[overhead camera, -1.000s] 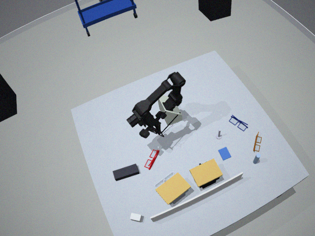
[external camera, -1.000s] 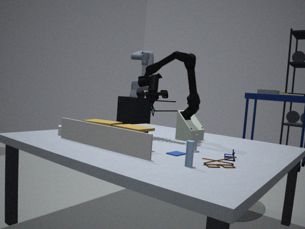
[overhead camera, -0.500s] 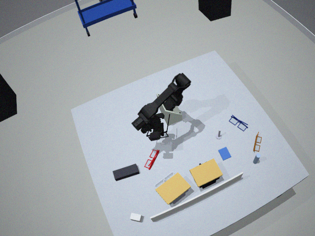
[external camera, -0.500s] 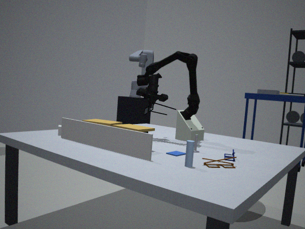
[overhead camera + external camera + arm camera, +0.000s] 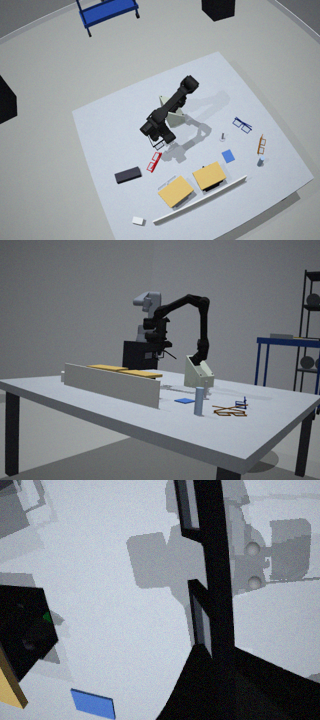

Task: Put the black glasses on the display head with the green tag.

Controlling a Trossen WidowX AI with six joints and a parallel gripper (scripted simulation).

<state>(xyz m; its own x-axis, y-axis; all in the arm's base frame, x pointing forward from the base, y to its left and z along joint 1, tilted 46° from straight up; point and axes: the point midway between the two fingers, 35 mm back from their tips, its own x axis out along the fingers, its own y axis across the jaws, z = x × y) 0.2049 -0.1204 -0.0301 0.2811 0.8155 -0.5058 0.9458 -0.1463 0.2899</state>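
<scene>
Now: gripper tip 260 mm short of the dark display head, 120 mm to the right of it and 120 mm above it. Round my gripper tip: blue flat square (310 mm to the left, 190 mm ahead, 170 mm below); grey peg (340 mm to the left, 150 mm below, 60 mm ahead); dark box (310 mm to the right, 160 mm below, 40 mm ahead).
</scene>
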